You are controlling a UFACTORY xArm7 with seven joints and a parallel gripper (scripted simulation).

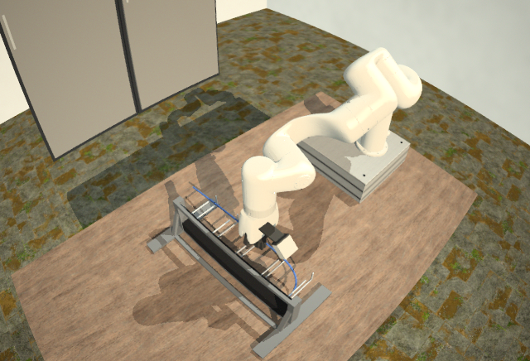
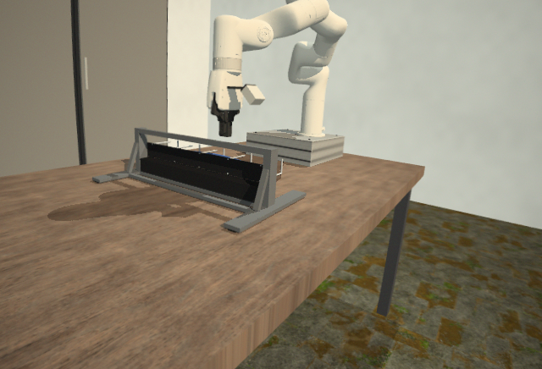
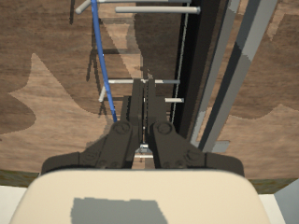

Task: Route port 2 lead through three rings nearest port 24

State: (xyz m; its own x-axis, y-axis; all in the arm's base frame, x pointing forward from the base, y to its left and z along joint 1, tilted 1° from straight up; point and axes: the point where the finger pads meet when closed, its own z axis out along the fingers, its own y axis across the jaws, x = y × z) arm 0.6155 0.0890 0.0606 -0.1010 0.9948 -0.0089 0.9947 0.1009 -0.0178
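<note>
Right now my hand is 70 mm short of the grey rack, 40 mm to the left of it and 100 mm above it.
</note>
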